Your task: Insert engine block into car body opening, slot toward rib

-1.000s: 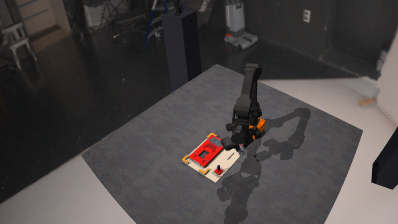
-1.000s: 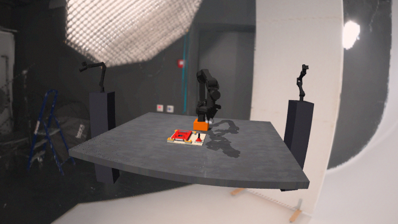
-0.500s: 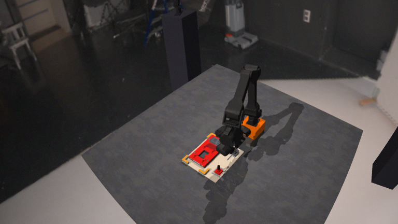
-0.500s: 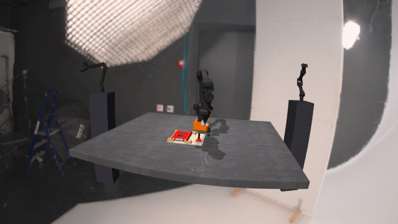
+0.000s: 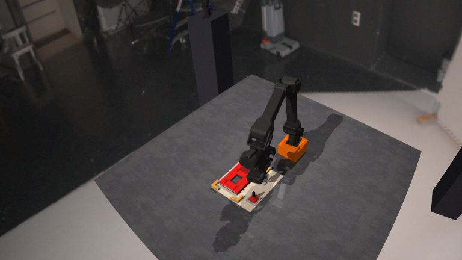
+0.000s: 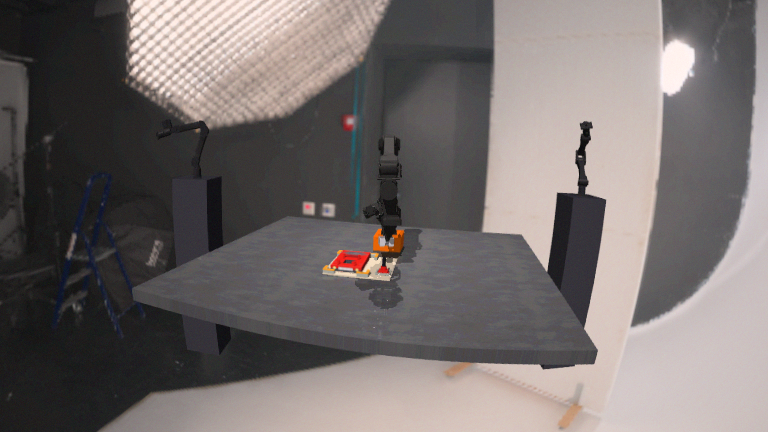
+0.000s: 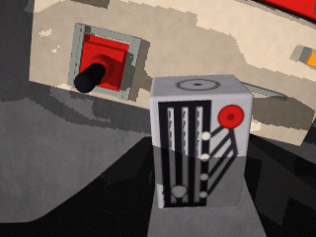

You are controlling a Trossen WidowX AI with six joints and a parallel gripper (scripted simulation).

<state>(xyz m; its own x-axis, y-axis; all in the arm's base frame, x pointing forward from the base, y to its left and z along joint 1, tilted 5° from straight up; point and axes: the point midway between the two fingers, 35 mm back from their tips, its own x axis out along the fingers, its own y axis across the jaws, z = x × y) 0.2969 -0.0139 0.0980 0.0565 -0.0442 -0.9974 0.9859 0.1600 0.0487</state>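
Right now the cream base plate is 10 mm behind my gripper tip, 90 mm to the right of it and 100 mm below it. The rest, counted from my gripper tip: engine block: 10 mm below.
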